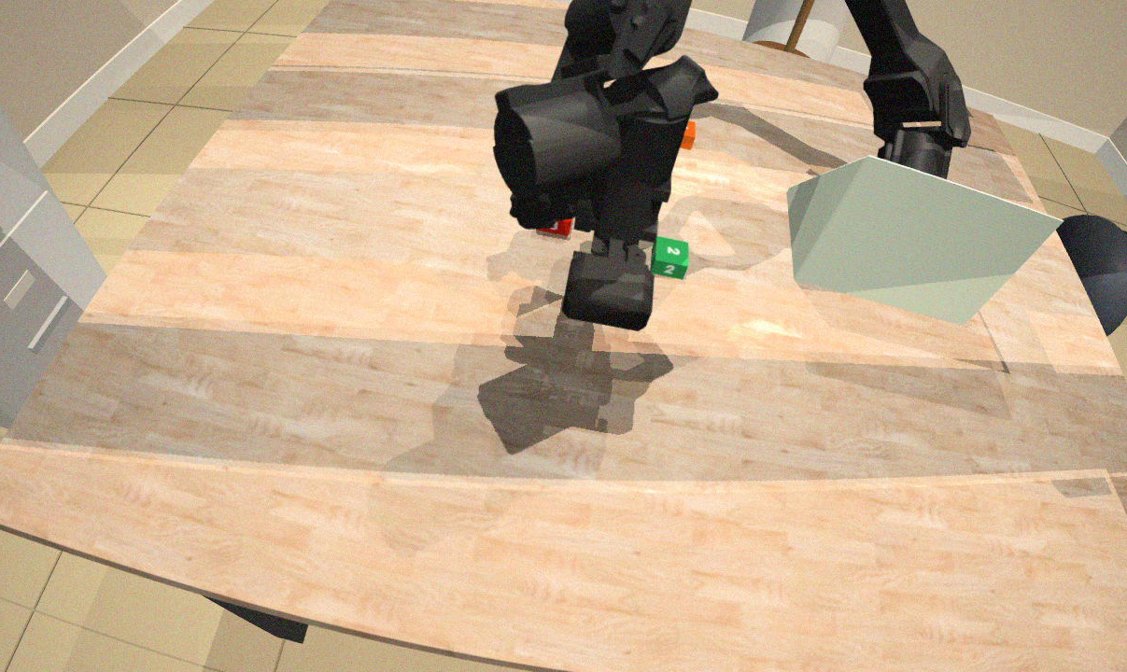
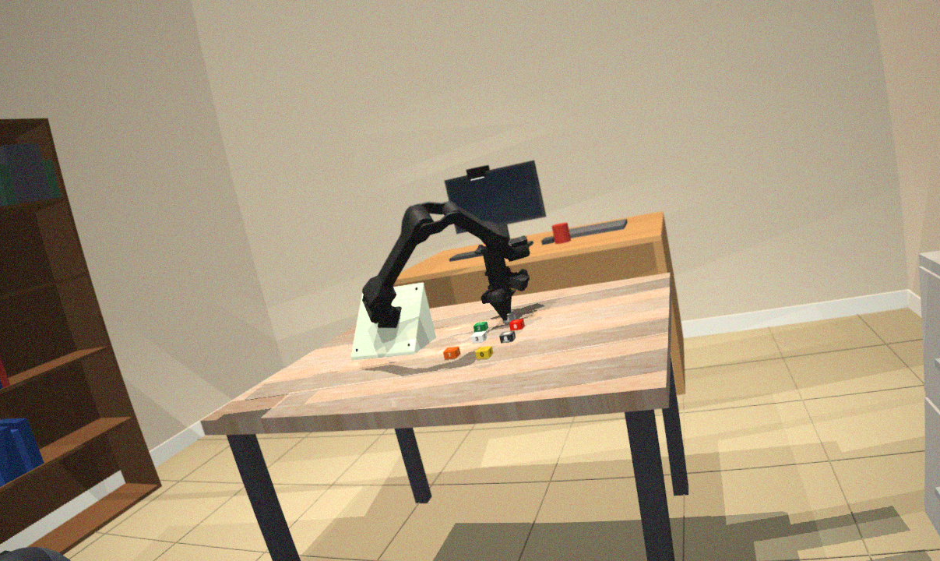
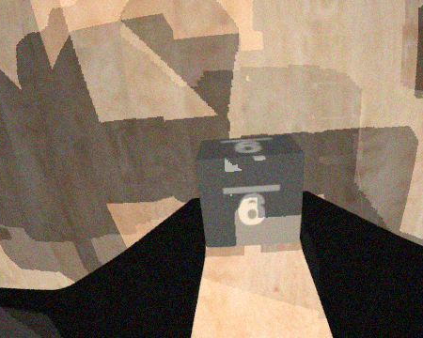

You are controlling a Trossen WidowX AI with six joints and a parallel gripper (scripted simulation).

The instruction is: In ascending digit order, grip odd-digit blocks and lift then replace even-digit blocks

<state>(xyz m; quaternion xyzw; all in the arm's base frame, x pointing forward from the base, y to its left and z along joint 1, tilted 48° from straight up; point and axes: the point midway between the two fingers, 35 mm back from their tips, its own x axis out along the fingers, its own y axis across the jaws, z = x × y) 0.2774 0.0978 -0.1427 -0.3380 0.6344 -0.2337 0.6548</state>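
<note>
Right now the grey block is 10 mm ahead of my gripper tip. Round my gripper tip: green block 70 mm to the right, 50 mm behind; then white block 160 mm to the right, 10 mm behind; then red block 80 mm to the right, 60 mm ahead.
</note>
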